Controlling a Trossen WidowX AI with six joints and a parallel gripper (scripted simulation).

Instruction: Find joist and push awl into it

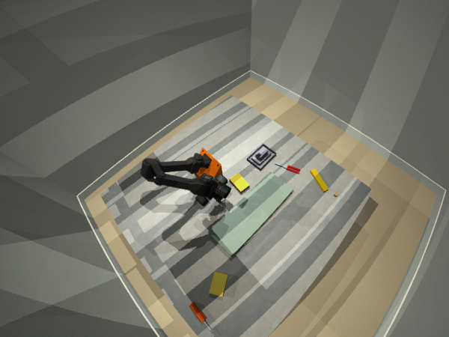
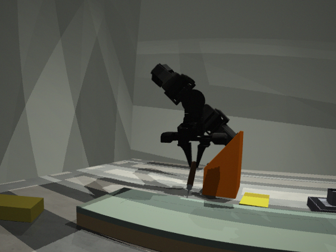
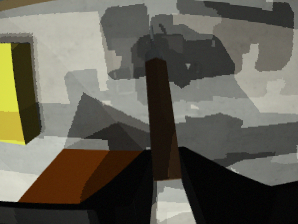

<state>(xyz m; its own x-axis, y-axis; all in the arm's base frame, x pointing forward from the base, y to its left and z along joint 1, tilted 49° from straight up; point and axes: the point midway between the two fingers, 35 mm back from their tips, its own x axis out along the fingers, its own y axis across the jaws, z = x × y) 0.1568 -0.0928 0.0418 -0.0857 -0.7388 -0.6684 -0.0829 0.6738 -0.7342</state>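
The awl lies 40 mm ahead of my gripper tip and 40 mm below it. Also, from my gripper tip: stud finder 10 mm behind, 410 mm to the left, 50 mm below; yellow bar 360 mm ahead, 560 mm to the left, 90 mm below; dark-rimmed tray 10 mm behind, 420 mm to the left, 80 mm below.
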